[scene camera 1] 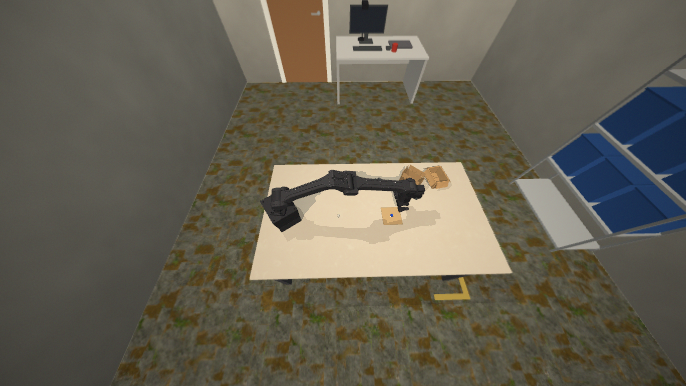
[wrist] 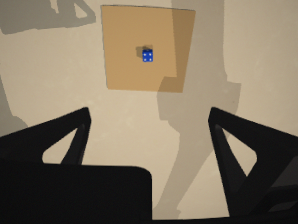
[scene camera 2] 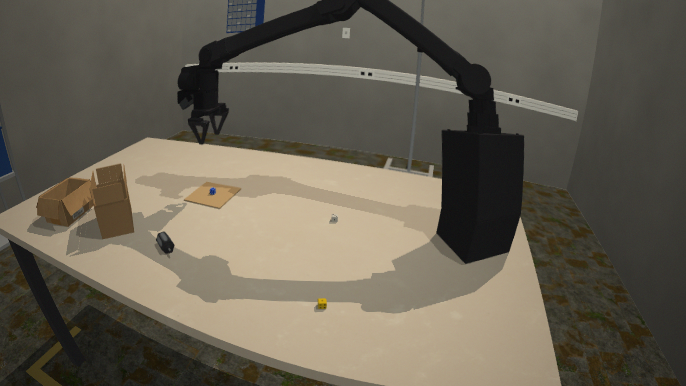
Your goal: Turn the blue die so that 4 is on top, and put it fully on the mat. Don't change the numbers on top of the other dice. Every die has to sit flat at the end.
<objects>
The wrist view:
my gripper: 149, 113
brown mat: 125, 36
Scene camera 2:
my gripper: 209, 139
brown mat: 224, 193
</objects>
